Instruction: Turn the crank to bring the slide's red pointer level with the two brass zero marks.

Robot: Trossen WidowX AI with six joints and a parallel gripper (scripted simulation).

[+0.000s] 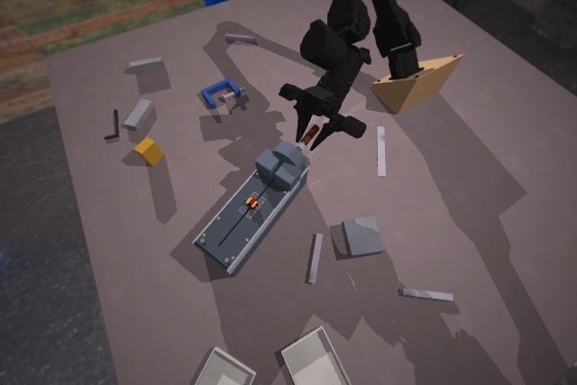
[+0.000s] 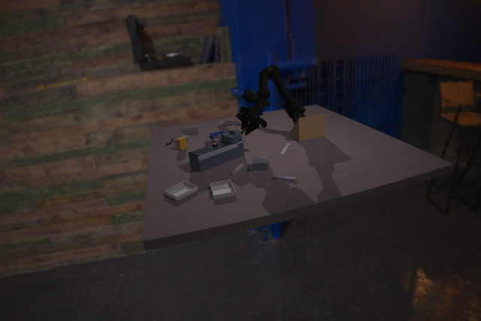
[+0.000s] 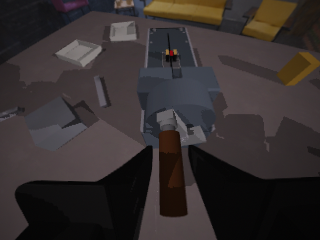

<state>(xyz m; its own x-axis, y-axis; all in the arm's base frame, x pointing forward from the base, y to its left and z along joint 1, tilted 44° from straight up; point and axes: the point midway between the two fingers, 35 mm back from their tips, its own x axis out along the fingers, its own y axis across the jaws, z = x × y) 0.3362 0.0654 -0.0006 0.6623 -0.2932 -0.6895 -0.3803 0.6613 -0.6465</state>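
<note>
Right now my gripper tip is 2 cm below the brown crank handle, 2 cm past it and 1 cm to the left of it. From my gripper tip the other things lie so: grey block: 21 cm to the left, 8 cm below, 1 cm behind; then blue clamp: 31 cm to the right, 8 cm below, 6 cm ahead; then red pointer: 15 cm ahead, 5 cm to the left, 1 cm below.
</note>
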